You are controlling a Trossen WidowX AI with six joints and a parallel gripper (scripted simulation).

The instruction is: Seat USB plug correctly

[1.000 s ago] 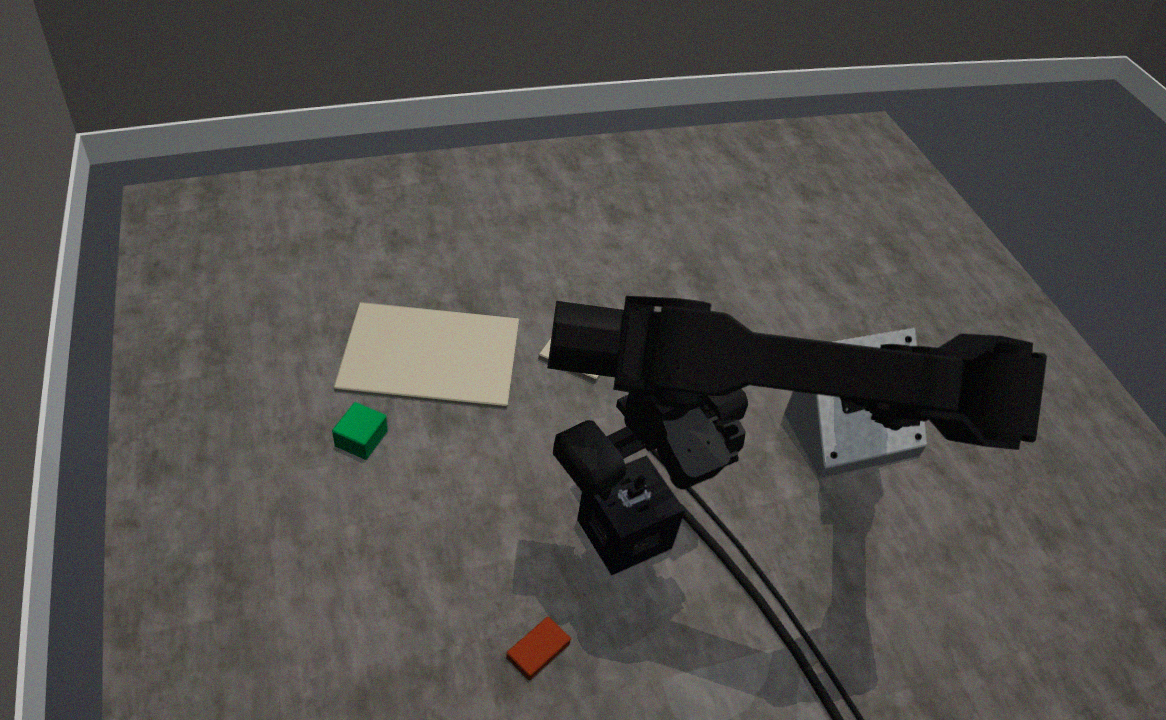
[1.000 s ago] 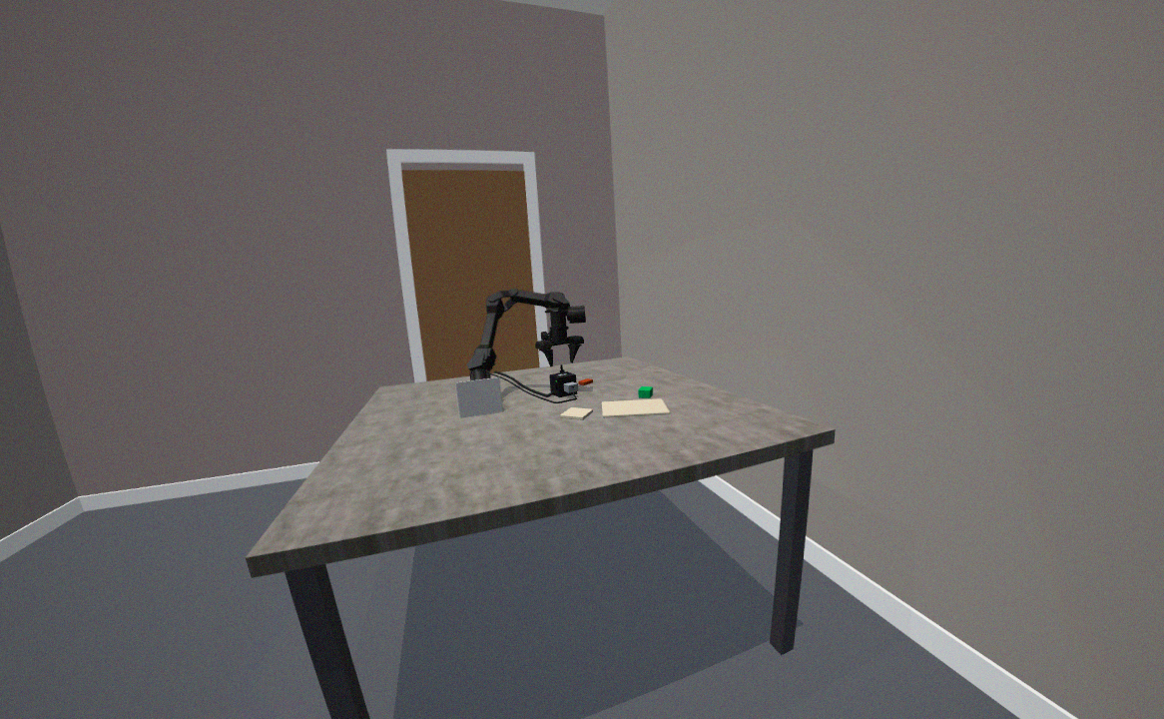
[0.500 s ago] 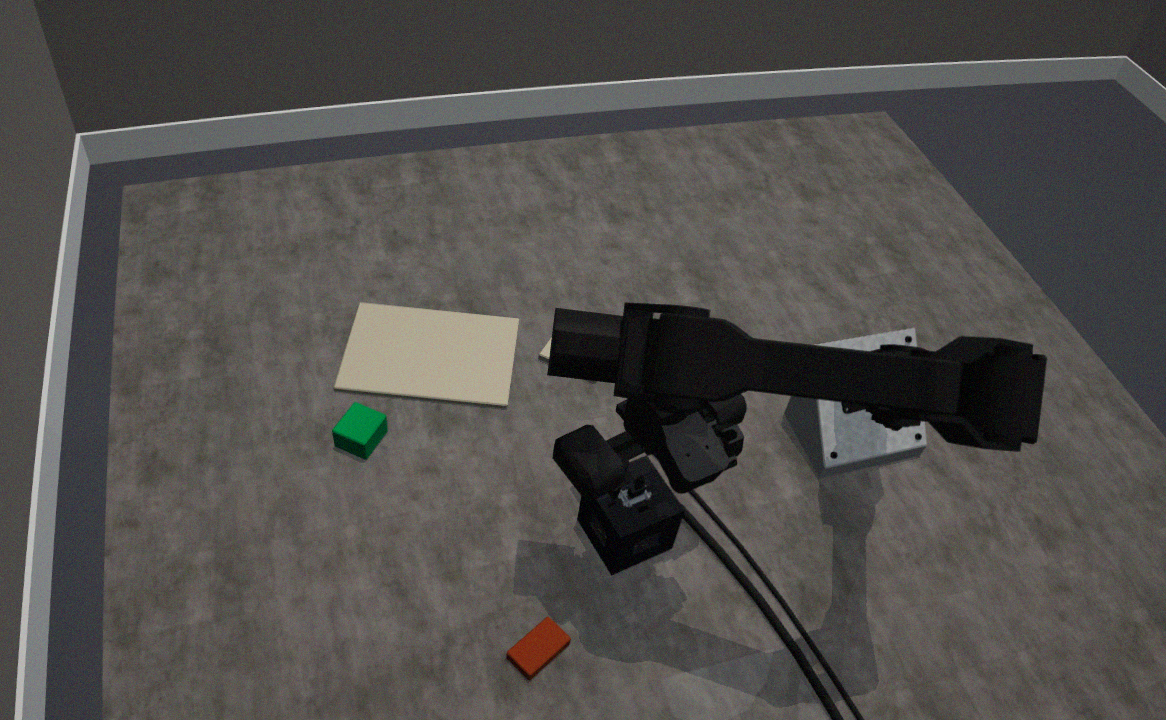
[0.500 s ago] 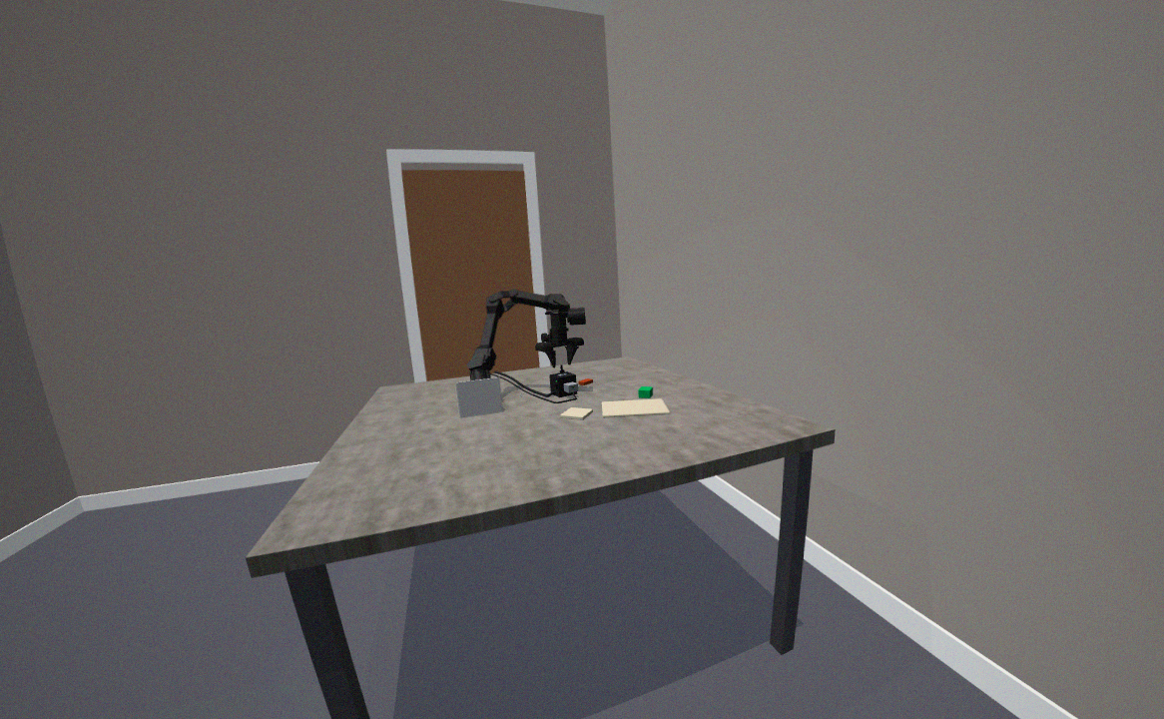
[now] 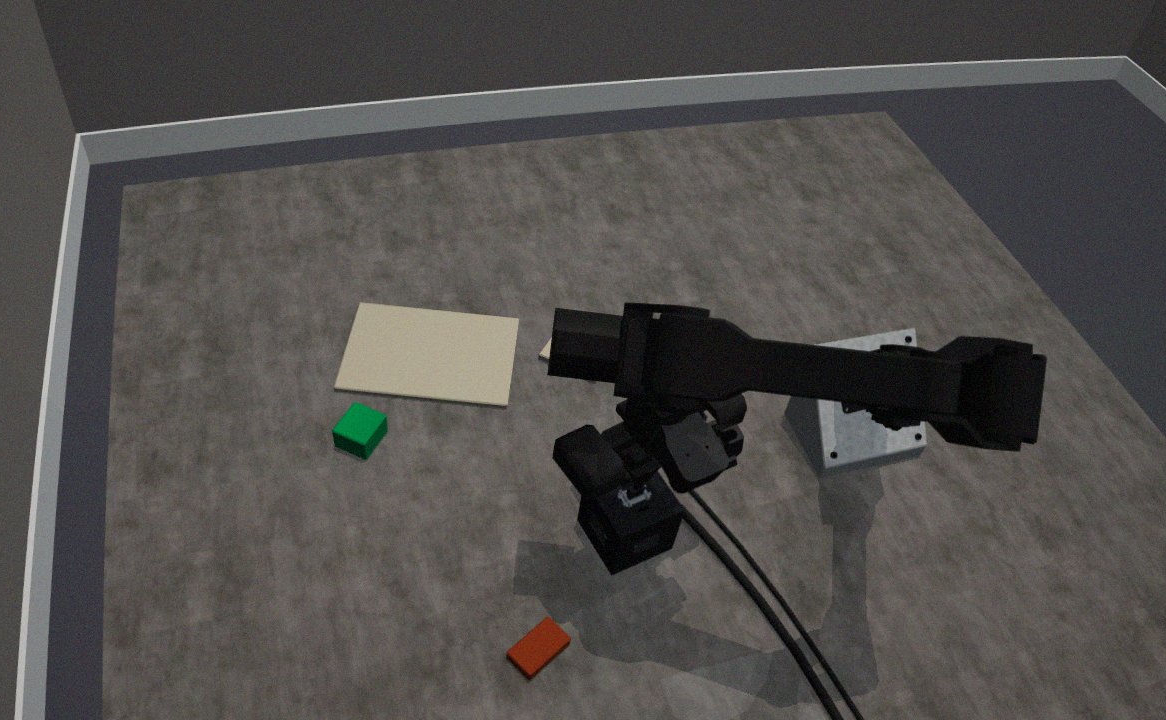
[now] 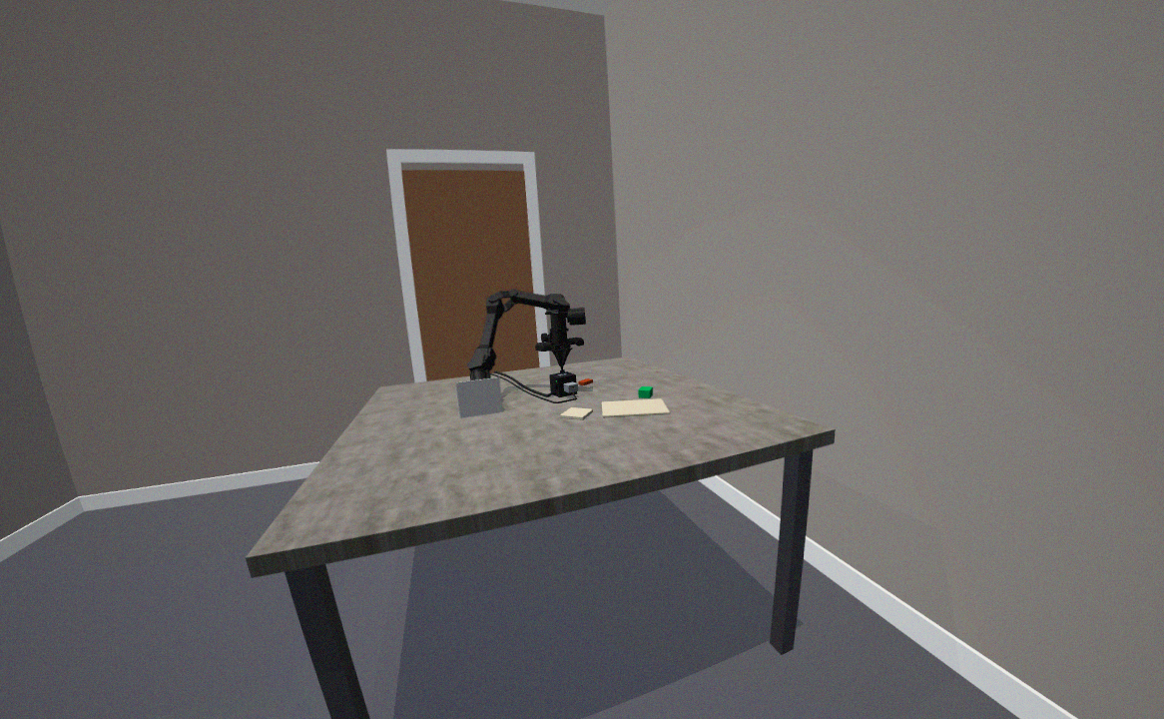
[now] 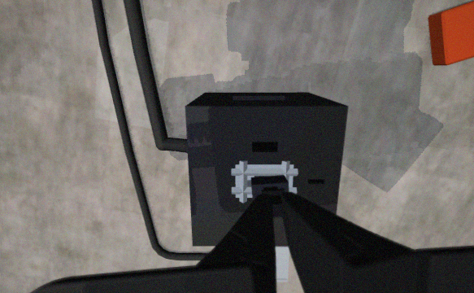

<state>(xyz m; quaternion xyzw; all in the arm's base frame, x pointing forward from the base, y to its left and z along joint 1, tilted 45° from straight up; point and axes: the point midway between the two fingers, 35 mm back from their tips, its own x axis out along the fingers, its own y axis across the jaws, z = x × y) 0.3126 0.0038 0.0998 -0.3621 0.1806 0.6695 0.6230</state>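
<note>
Now: gripper tip 40 mm above the USB socket. Also, from my gripper tip: beige tile 40 mm behind, 270 mm to the right, 100 mm below; then USB plug 20 mm below; then orange block 130 mm ahead, 100 mm to the left, 100 mm below.
</note>
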